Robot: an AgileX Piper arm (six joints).
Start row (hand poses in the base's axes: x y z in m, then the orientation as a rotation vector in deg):
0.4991, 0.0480, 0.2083, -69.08, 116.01, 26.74
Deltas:
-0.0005, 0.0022, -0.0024, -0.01, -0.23, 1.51
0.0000, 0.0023, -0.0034, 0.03, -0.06, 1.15
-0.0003, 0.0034, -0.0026, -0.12, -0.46, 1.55
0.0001, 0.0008, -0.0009, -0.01, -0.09, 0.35
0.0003, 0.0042, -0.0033, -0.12, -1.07, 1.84
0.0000, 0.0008, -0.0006, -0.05, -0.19, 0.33
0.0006, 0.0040, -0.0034, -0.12, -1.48, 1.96
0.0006, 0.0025, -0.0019, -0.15, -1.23, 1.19
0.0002, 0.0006, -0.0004, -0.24, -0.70, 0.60
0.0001, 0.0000, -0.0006, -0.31, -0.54, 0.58
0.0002, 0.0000, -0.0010, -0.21, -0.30, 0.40
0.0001, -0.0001, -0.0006, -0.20, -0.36, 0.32
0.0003, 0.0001, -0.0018, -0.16, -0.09, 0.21
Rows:
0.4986, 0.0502, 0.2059, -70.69, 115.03, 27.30
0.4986, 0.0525, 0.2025, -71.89, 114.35, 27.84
0.4983, 0.0559, 0.1999, -73.60, 113.18, 28.15
0.4984, 0.0567, 0.1990, -73.97, 112.92, 28.24
0.4987, 0.0609, 0.1957, -75.96, 111.06, 28.23
0.4987, 0.0617, 0.1951, -76.33, 110.74, 28.20
0.4993, 0.0657, 0.1917, -78.41, 108.45, 27.93
0.4999, 0.0682, 0.1898, -79.70, 106.81, 27.44
0.5001, 0.0688, 0.1894, -80.45, 106.00, 26.99
0.5002, 0.0688, 0.1888, -81.22, 105.35, 26.59
0.5004, 0.0688, 0.1878, -81.75, 104.96, 26.37
0.5005, 0.0687, 0.1872, -82.19, 104.56, 26.07
0.5008, 0.0688, 0.1854, -82.50, 104.43, 25.97

